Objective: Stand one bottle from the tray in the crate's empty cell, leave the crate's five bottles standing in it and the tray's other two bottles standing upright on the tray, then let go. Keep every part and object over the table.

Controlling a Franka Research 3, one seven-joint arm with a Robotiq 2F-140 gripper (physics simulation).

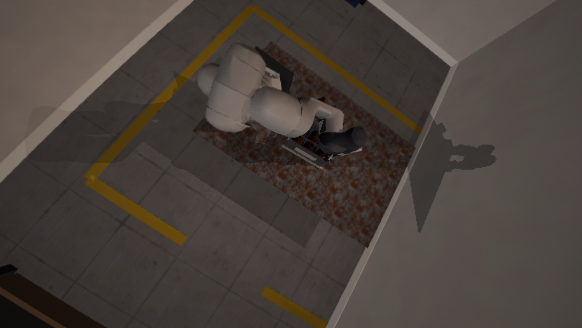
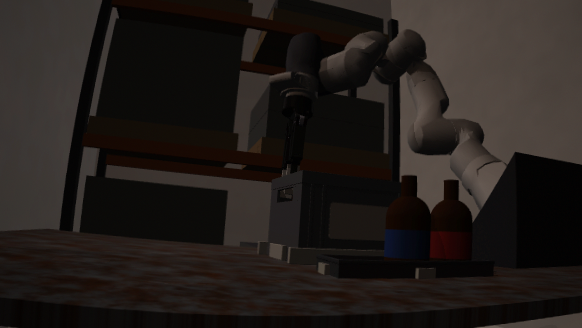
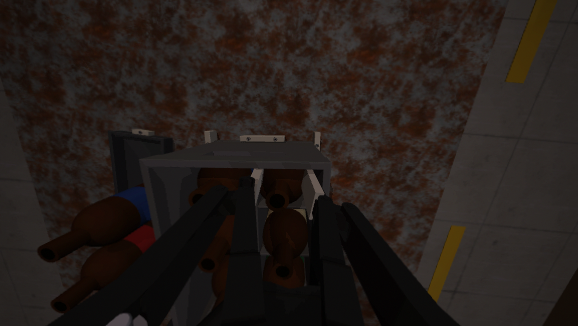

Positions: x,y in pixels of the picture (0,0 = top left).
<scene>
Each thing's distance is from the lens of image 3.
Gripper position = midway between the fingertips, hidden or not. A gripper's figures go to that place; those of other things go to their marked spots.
my gripper (image 3: 283,173): 0.20 m
red-label bottle (image 3: 106,264): 0.43 m
blue-label bottle (image 3: 108,221): 0.39 m
green-label bottle (image 3: 280,187): 0.19 m
blue-label bottle (image 3: 207,177): 0.24 m
The marked spots on the green-label bottle and the red-label bottle are 0.33 m apart.
</scene>
